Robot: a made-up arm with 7 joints.
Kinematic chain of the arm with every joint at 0, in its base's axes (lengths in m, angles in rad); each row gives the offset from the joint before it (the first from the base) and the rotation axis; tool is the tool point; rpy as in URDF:
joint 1: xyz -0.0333 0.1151 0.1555 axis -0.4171 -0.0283 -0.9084
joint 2: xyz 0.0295 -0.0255 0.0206 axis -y
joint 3: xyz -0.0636 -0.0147 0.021 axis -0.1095 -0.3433 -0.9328
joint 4: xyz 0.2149 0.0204 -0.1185 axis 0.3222 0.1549 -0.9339
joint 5: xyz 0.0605 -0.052 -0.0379 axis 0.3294 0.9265 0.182
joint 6: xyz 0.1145 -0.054 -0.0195 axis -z
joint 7: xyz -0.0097 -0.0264 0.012 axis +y
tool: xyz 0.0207 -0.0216 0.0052 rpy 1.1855 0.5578 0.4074
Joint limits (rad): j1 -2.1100..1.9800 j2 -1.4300..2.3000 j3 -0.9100..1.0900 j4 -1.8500..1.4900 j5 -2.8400..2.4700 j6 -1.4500..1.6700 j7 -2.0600..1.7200
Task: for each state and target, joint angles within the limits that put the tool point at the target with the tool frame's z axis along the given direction. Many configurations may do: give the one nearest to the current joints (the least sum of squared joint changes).
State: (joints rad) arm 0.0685 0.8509 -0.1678 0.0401 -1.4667 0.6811 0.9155
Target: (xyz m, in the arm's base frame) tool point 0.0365 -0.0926 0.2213 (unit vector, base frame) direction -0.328 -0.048 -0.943
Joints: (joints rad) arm 0.1219 1.0413 0.3860 0.6493 -1.6817 0.8474 0.4908
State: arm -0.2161 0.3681 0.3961 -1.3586 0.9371 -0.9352 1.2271
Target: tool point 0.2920 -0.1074 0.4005 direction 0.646 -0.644 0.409
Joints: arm 0.2358 0.8033 0.6060 -1.5684 0.7061 -0.1041 1.3512
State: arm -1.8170 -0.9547 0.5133 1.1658 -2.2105 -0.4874 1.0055
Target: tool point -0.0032 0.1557 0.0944 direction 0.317 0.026 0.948
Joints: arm -1.9957 -1.2538 0.0454 0.2823 -2.6333 -0.5180 1.0543
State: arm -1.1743 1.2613 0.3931 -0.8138 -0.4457 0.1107 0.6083
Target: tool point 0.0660 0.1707 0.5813 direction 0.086 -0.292 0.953
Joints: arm -1.4298 1.4678 -0.1951 -0.9129 0.0807 -0.1309 0.5711
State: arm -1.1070 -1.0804 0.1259 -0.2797 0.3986 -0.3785 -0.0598
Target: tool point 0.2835 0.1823 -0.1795 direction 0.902 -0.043 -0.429
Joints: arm -1.3592 -1.0025 0.7898 -0.2459 0.5742 0.1121 0.0874
